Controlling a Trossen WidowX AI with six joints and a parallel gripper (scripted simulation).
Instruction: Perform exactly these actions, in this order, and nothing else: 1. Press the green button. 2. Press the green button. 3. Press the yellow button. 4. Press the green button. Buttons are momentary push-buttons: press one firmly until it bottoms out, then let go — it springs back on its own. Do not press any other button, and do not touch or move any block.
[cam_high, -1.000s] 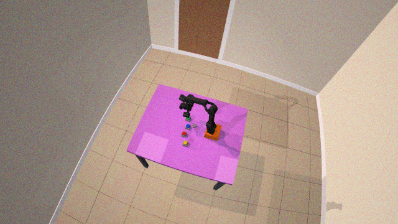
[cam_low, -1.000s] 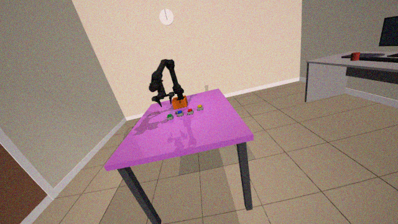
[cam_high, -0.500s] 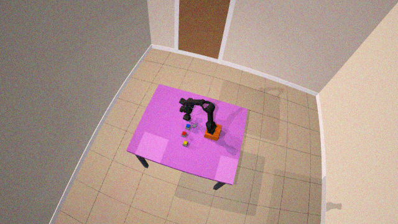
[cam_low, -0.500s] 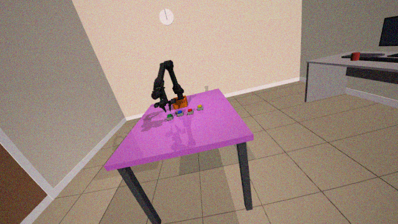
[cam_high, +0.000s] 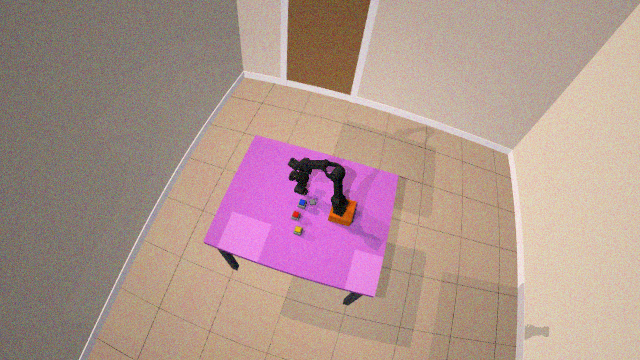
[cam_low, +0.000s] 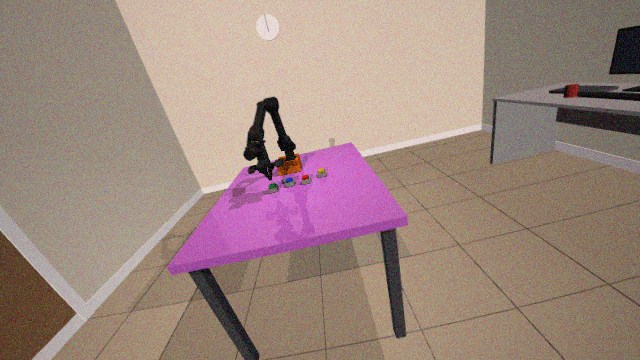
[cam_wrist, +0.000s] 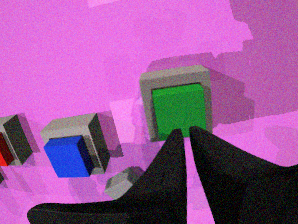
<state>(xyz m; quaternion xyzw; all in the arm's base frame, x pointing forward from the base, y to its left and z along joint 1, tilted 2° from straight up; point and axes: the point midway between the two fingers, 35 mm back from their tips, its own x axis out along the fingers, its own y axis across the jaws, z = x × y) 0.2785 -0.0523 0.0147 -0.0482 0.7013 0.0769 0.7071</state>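
Now: gripper tip 30 mm above the green button. The rest, counted from my gripper tip: red button (180 mm to the left, 50 mm behind, 40 mm below); yellow button (260 mm to the left, 110 mm behind, 40 mm below); blue button (90 mm to the left, 40 mm below, 40 mm behind).
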